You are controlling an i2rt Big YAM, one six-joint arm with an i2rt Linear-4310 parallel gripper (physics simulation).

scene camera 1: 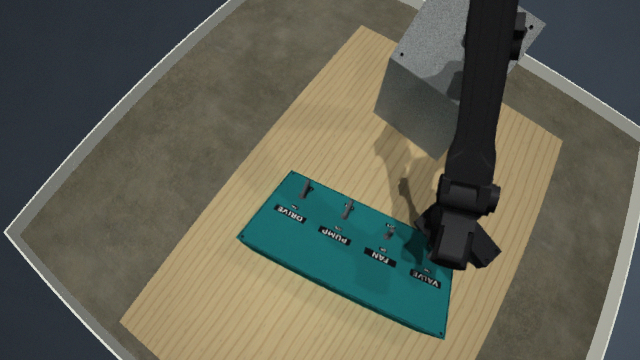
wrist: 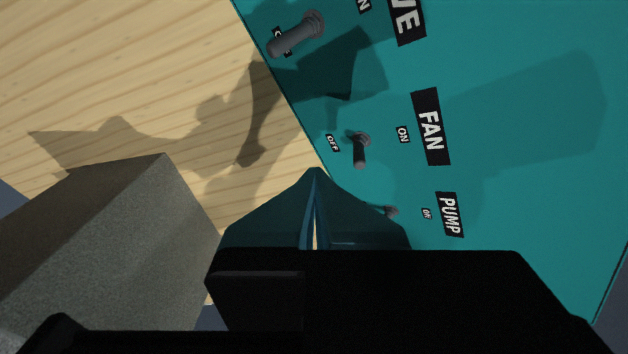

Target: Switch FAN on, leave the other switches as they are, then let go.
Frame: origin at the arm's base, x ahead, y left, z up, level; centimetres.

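Seen in the pictures: gripper, fingertip midpoint: [scene camera 1: 428,227] [wrist: 314,176].
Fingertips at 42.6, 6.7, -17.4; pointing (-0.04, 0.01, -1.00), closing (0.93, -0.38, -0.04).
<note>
A point is followed by its place in that frame, as x, y, z.
The teal panel [scene camera 1: 320,267] @(61.2, -9.4, -21.8) [wrist: 540,200] @(58.7, -6.5, -23.0) carries toggle switches. The FAN lever [scene camera 1: 389,233] @(45.2, 0.9, -27.2) [wrist: 359,154] @(44.8, 1.6, -26.6) looks more upright than its neighbours; its exact setting I cannot tell. The VALVE lever [wrist: 295,36] @(43.0, 12.9, -28.0) leans to OFF; in the scene view the arm hides it. The PUMP lever [scene camera 1: 347,210] @(45.1, -10.9, -28.3) leans to OFF, mostly behind the fingers in the wrist view. The DRIVE lever [scene camera 1: 305,190] @(46.0, -22.6, -28.3) leans to OFF. My gripper [scene camera 1: 419,223] @(42.6, 6.7, -17.4) [wrist: 314,176] @(42.6, 6.7, -17.4) is shut and empty. It hangs over the panel's VALVE end in the scene view, apart from the FAN lever.
A grey speckled block [scene camera 1: 415,92] @(10.2, -10.3, -19.2) [wrist: 145,240] @(11.9, -1.9, -27.2) stands behind the panel, under the arm. The panel lies on a wooden board [scene camera 1: 240,190] @(52.7, -41.3, -39.9) [wrist: 100,60] @(15.5, 20.0, -40.0). A pale rim [scene camera 1: 100,125] surrounds the brownish floor.
</note>
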